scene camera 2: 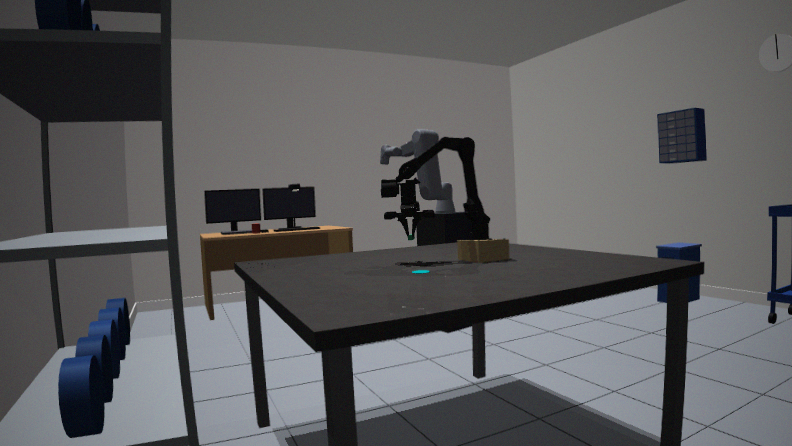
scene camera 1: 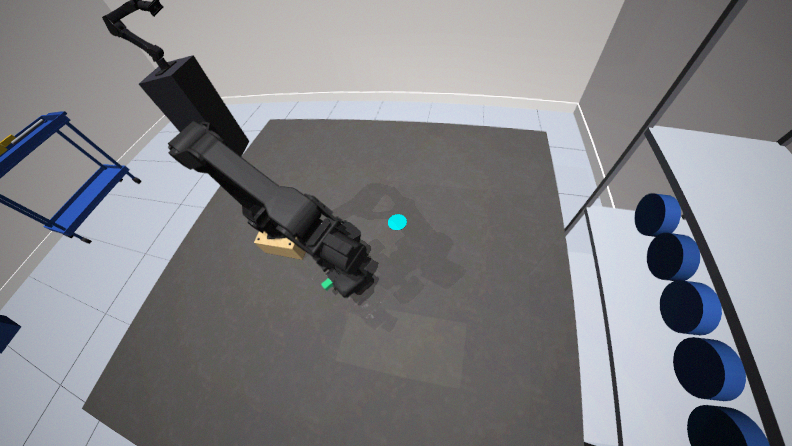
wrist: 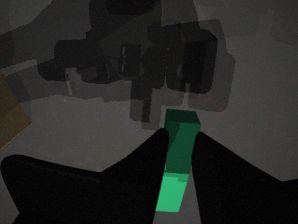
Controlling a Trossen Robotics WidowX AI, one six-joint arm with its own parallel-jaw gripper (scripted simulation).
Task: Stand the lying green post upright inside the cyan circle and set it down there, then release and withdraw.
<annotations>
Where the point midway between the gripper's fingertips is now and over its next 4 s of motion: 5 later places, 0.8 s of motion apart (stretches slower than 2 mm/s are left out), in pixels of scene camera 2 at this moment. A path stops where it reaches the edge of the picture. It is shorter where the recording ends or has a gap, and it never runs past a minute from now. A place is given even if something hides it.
My gripper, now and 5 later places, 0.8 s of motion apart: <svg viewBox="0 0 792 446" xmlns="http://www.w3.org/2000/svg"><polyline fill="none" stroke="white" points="410,237 410,229 408,229 408,228 413,228 418,228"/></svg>
</annotations>
